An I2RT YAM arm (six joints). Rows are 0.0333 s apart.
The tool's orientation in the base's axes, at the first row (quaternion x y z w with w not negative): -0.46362, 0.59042, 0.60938, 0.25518
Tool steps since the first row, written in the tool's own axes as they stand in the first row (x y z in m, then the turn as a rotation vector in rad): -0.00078, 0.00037, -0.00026, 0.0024, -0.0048, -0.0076; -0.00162, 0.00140, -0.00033, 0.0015, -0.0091, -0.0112; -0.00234, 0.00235, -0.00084, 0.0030, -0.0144, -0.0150; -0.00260, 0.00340, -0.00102, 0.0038, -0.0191, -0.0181; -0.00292, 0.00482, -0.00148, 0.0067, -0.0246, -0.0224; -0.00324, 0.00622, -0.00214, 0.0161, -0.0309, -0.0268; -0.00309, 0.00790, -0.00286, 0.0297, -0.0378, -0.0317; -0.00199, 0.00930, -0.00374, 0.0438, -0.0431, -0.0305; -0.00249, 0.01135, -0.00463, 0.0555, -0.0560, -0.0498
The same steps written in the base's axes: 0.00009, -0.00013, 0.00089, 0.0051, -0.0070, -0.0034; -0.00040, -0.00017, 0.00212, 0.0101, -0.0095, -0.0043; -0.00077, -0.00066, 0.00327, 0.0150, -0.0126, -0.0076; -0.00151, -0.00095, 0.00402, 0.0195, -0.0149, -0.0102; -0.00246, -0.00156, 0.00505, 0.0241, -0.0188, -0.0148; -0.00335, -0.00235, 0.00608, 0.0265, -0.0241, -0.0255; -0.00467, -0.00337, 0.00686, 0.0277, -0.0308, -0.0400; -0.00612, -0.00471, 0.00669, 0.0258, -0.0321, -0.0549; -0.00743, -0.00580, 0.00823, 0.0368, -0.0511, -0.0688
